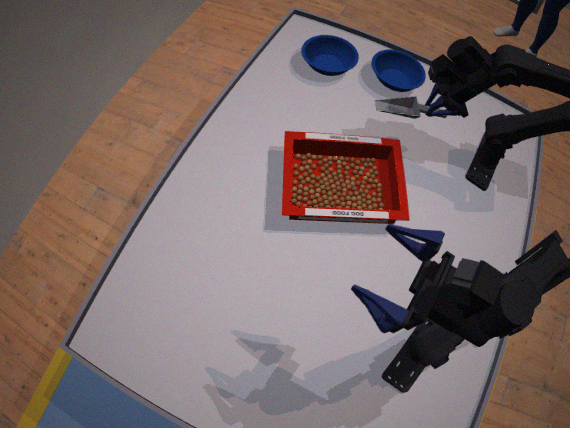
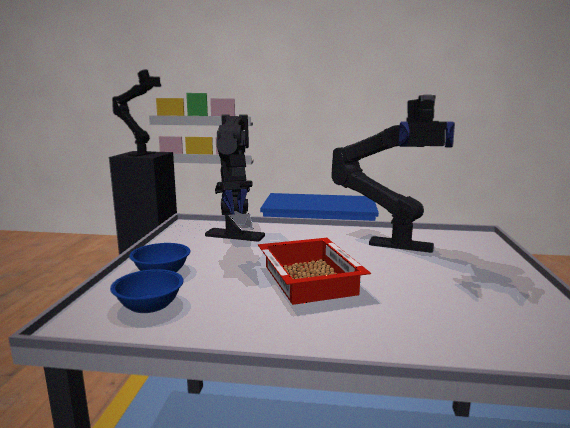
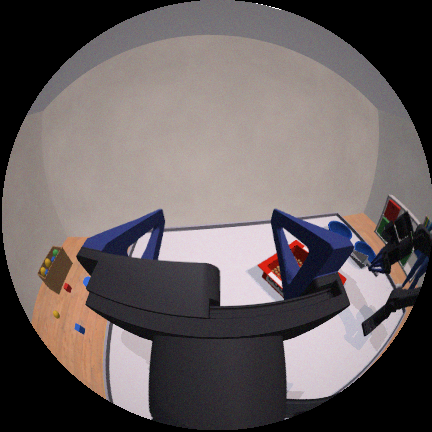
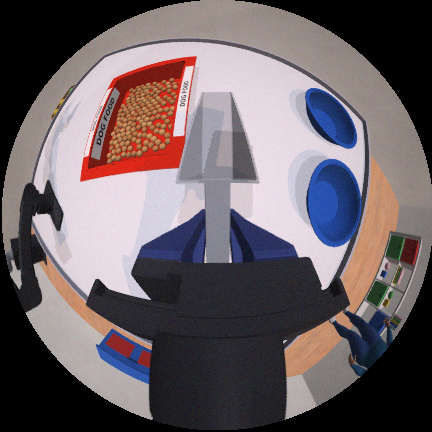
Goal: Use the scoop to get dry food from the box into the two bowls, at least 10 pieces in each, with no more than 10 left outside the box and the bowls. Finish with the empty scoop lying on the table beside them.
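Pixels of known places: left gripper, fingertip midpoint: (image 1: 370, 255) (image 2: 428, 135) (image 3: 217, 214); right gripper, fingertip midpoint: (image 1: 426, 111) (image 2: 237, 217) (image 3: 368, 267) (image 4: 217, 214); left arm's base at its link origin: (image 1: 418, 349) (image 2: 401, 245) (image 4: 52, 203); right arm's base at its link origin: (image 1: 485, 159) (image 2: 235, 235) (image 3: 375, 319).
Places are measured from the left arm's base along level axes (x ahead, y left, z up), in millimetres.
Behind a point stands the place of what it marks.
My right gripper (image 1: 431, 110) @[x 300, y -437, z 130 mm] (image 2: 236, 208) @[x 300, y -437, z 130 mm] (image 4: 217, 214) @[x 300, y -437, z 130 mm] is shut on the handle of the grey scoop (image 1: 399, 106) @[x 359, y -407, z 123 mm] (image 2: 242, 221) @[x 319, y -413, z 126 mm] (image 4: 217, 135) @[x 359, y -392, z 124 mm]. The scoop hangs above the table between the box and the bowls, and no pieces show in it. The red box (image 1: 287, 175) @[x 457, y -112, z 63 mm] (image 2: 325, 292) @[x 461, y -130, z 20 mm] (image 4: 132, 168) @[x 276, y -303, z 63 mm] holds many round brown pieces (image 1: 335, 187) (image 2: 310, 270) (image 4: 142, 120). Two blue bowls, one (image 1: 330, 54) @[x 645, y -549, z 4 mm] (image 2: 147, 290) @[x 585, y -543, z 11 mm] (image 4: 331, 118) @[x 669, y -523, z 5 mm] and the other (image 1: 398, 70) @[x 460, y -641, z 4 mm] (image 2: 160, 256) @[x 402, y -637, z 19 mm] (image 4: 334, 202) @[x 469, y -626, z 3 mm], stand upright; no pieces show in them. My left gripper (image 1: 371, 257) @[x 201, y 61, z 373 mm] (image 2: 427, 135) @[x 201, y 61, z 373 mm] (image 3: 217, 214) @[x 201, y 61, z 373 mm] is open and empty.
The white table (image 1: 200, 260) @[x 489, y 138, z 0 mm] (image 2: 425, 320) @[x 476, y 100, z 0 mm] has a raised grey border. The left arm stands on the box's other side from the bowls. A blue bench (image 2: 320, 204), wall shelves (image 2: 185, 120) and another arm on a black pedestal (image 2: 142, 200) are beyond the table.
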